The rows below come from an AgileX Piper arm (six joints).
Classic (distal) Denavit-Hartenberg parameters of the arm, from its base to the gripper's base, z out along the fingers. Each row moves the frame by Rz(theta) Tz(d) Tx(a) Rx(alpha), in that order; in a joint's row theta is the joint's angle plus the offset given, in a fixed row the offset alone. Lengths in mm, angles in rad.
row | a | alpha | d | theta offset
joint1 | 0 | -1.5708 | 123 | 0
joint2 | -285 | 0 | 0 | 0.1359
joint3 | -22 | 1.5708 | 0 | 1.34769
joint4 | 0 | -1.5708 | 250.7 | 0
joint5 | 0 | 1.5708 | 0 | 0
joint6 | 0 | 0 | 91 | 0
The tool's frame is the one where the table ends.
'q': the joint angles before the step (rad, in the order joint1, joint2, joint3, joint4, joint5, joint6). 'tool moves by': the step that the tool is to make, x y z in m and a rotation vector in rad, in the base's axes. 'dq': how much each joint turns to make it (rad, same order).
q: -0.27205, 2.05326, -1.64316, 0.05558, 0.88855, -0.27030
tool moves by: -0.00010, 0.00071, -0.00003, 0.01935, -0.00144, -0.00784
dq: -0.00174, 0.00000, -0.00002, 0.01997, 0.00386, 0.00001
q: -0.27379, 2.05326, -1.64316, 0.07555, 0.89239, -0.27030
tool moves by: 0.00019, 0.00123, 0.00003, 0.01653, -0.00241, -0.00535
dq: -0.00001, 0.00001, -0.00001, 0.01741, 0.00216, -0.00002
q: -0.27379, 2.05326, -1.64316, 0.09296, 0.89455, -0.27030
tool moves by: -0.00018, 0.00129, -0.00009, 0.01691, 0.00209, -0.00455
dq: -0.00001, 0.00002, -0.00004, 0.01635, 0.00664, -0.00001
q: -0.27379, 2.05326, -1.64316, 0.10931, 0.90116, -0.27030
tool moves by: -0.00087, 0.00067, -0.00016, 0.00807, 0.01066, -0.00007
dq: -0.00001, 0.00000, -0.00074, 0.00467, 0.01327, -0.00002
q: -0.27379, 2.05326, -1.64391, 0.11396, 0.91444, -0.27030
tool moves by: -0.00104, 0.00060, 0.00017, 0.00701, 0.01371, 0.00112
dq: 0.00001, 0.00000, -0.00240, 0.00253, 0.01761, 0.00001
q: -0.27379, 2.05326, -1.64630, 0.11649, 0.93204, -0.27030
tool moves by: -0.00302, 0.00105, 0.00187, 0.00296, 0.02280, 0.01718
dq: 0.00001, -0.00616, -0.00001, 0.00000, 0.03051, -0.01455
